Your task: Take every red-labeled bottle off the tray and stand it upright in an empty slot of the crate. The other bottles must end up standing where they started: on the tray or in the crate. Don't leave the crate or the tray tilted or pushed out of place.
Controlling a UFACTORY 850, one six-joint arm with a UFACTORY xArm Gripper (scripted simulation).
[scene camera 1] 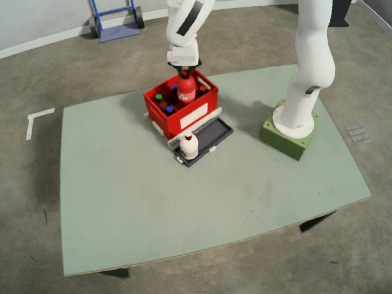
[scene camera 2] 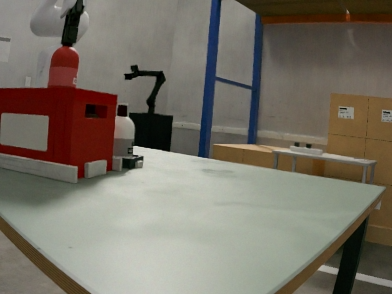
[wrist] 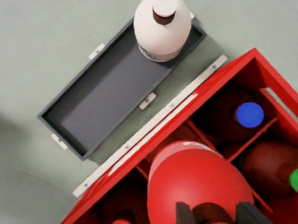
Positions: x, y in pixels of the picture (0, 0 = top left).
Scene:
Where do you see a red crate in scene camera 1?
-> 172, 126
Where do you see a dark grey tray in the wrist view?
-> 119, 78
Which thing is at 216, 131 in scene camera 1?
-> A dark grey tray.

